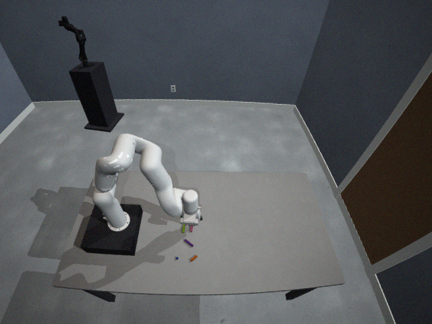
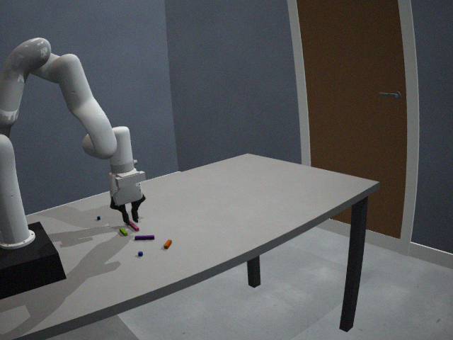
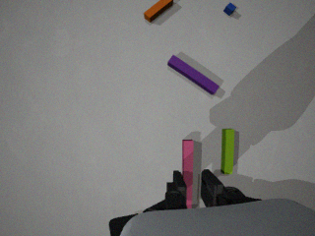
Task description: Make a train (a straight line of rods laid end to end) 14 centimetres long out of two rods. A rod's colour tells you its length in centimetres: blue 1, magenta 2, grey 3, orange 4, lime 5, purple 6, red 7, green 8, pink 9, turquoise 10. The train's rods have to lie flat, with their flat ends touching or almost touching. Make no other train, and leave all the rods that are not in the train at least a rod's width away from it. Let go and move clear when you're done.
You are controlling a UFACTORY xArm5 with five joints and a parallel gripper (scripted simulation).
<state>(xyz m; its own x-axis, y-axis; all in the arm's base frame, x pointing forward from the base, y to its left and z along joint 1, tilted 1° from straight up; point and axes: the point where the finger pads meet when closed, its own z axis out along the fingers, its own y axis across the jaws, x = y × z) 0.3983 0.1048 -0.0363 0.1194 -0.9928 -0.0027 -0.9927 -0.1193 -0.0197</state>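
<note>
Now: the pink rod 30 mm below my hand. Round my hand: lime rod 40 mm behind, 40 mm to the right, 30 mm below; orange rod 50 mm ahead, 200 mm to the right, 30 mm below; purple rod 10 mm ahead, 120 mm to the right, 30 mm below.
</note>
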